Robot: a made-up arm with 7 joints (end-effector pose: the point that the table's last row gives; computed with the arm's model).
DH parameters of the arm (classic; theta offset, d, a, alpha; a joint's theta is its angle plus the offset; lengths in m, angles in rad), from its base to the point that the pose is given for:
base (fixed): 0.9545 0 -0.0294 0
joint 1: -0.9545 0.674 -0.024 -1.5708
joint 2: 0 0.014 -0.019 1.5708
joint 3: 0 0.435 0.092 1.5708
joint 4: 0 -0.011 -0.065 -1.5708
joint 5: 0 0.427 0.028 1.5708
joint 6: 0 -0.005 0.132 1.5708
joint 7: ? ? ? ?
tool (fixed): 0.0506 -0.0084 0 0
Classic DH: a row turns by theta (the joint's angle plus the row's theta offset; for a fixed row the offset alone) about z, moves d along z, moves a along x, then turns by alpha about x.
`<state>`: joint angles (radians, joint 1 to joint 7).
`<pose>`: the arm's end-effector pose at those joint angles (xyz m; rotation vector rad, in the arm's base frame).
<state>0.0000 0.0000 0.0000 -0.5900 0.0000 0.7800 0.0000</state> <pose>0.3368 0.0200 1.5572 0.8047 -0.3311 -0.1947</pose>
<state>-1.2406 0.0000 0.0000 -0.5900 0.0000 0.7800 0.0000</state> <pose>0.1393 -0.3444 1.5572 0.5020 -0.8005 -1.3497</pose>
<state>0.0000 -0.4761 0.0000 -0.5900 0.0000 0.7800 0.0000</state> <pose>-0.1100 0.0200 1.6321 0.8467 -0.7790 0.0006</pose>
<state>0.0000 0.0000 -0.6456 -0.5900 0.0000 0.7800 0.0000</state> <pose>0.2750 -0.2248 1.5572 0.6762 -0.5850 -0.7979</pose>
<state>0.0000 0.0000 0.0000 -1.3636 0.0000 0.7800 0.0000</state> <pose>0.5632 0.0200 1.2167 0.6733 0.3980 -0.4849</pose>
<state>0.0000 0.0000 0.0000 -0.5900 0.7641 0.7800 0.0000</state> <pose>0.3100 0.0624 1.5752 1.2892 -0.0183 0.3428</pose>
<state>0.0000 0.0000 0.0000 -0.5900 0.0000 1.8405 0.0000</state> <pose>0.2231 0.0200 1.6055 0.8547 -1.3255 0.2578</pose>
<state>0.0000 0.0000 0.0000 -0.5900 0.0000 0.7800 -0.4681</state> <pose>0.3329 0.0086 1.5565 0.7727 -0.1467 0.2489</pose>
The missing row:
joint 7: 0.3347 -0.0589 -0.0254 -2.3499
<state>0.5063 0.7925 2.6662 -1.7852 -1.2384 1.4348 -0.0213</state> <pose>-0.3089 0.1349 1.3560 0.8756 -0.0493 2.7041</pose>
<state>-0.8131 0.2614 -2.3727 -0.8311 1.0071 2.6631 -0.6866</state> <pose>-0.2137 -0.0633 1.5335 -1.8213 -1.0732 -0.8590</pose>
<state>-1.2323 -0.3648 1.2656 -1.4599 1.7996 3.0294 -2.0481</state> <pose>0.3972 0.1295 1.2138 0.4445 -1.5434 1.0712</pose>
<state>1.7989 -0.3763 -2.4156 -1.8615 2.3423 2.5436 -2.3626</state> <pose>0.3894 -0.4870 0.7634 0.9055 -1.8101 -0.0305</pose>
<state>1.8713 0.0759 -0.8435 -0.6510 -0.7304 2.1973 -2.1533</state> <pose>0.0572 0.2657 1.5805 -1.3134 -0.3699 2.0791</pose>
